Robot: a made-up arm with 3 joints.
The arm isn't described. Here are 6 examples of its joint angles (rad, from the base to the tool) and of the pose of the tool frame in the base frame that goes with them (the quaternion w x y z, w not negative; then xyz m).
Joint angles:
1: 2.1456 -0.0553 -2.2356
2: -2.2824 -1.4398 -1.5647
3: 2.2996 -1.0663 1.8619
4: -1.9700 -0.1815 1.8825
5: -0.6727 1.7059 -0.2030
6: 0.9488 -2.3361 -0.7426
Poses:
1: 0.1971 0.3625 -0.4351 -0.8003 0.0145 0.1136 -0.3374
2: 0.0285 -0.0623 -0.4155 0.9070 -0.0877 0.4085 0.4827
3: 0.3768 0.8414 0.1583 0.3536 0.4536 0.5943 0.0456
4: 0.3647 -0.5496 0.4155 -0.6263 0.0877 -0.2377 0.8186
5: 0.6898 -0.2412 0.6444 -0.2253 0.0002 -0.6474 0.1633
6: 0.0280 0.0144 -0.8891 -0.4566 -0.1529 -0.4170 -0.1313
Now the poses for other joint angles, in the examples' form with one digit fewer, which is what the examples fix.
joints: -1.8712 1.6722 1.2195
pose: 0.074 -0.100 0.589 -0.799 -0.313 0.073 0.677
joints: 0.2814 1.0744 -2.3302
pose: 0.801 0.113 -0.582 -0.082 0.262 -0.533 0.237
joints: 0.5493 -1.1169 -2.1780
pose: 0.074 0.021 0.960 0.270 -0.106 -0.410 -0.101
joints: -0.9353 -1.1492 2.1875
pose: 0.775 -0.391 0.443 -0.224 0.375 -0.603 0.352
